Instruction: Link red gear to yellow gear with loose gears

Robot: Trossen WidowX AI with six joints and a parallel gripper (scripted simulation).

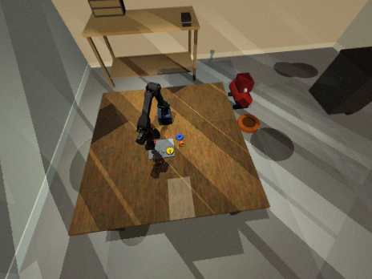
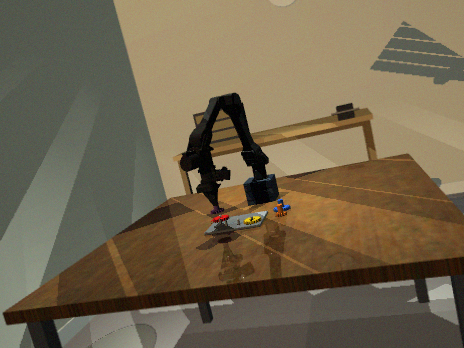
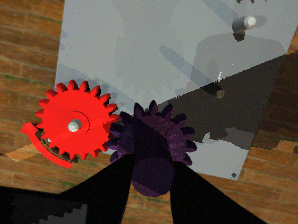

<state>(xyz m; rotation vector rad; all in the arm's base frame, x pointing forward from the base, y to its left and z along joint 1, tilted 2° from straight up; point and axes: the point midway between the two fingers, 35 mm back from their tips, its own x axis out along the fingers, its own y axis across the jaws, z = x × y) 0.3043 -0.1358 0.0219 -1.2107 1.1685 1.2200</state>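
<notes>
Now: gripper tip 7 cm above the red gear, 6 cm past it and 1 cm to the left of it. The rest, counted from my gripper tip: purple gear: 1 cm below; then yellow gear: 13 cm to the left, 7 cm below, 5 cm ahead; then orange gear: 23 cm to the left, 7 cm below.
</notes>
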